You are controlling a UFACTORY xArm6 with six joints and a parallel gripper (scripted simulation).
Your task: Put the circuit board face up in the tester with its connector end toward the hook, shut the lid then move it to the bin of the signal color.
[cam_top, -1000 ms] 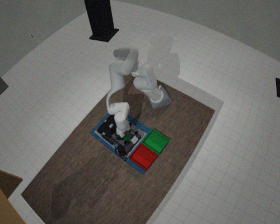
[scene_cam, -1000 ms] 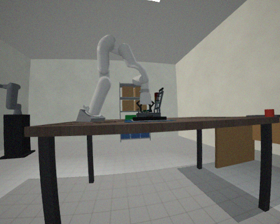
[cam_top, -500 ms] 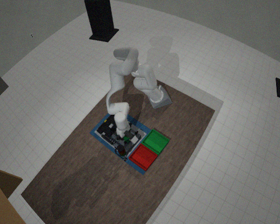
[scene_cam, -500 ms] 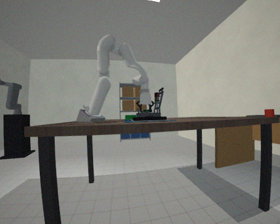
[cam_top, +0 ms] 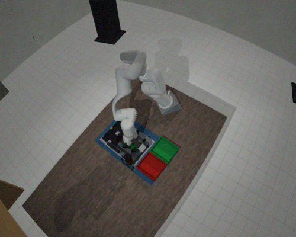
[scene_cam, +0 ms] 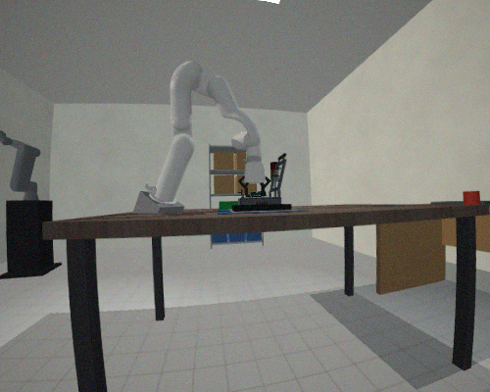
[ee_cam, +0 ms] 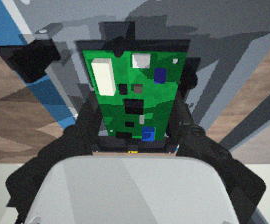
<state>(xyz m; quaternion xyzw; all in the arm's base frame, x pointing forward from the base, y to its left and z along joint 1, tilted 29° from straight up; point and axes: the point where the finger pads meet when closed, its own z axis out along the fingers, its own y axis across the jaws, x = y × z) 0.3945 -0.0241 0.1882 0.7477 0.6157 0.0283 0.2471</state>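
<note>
Right now the green circuit board is right at my hand. Round my hand: tester lid: 120 mm ahead, 100 mm above, 30 mm to the right; then tester plate: 10 mm below, 10 mm ahead; then black latch block: 70 mm to the left, 50 mm behind, 10 mm above.
</note>
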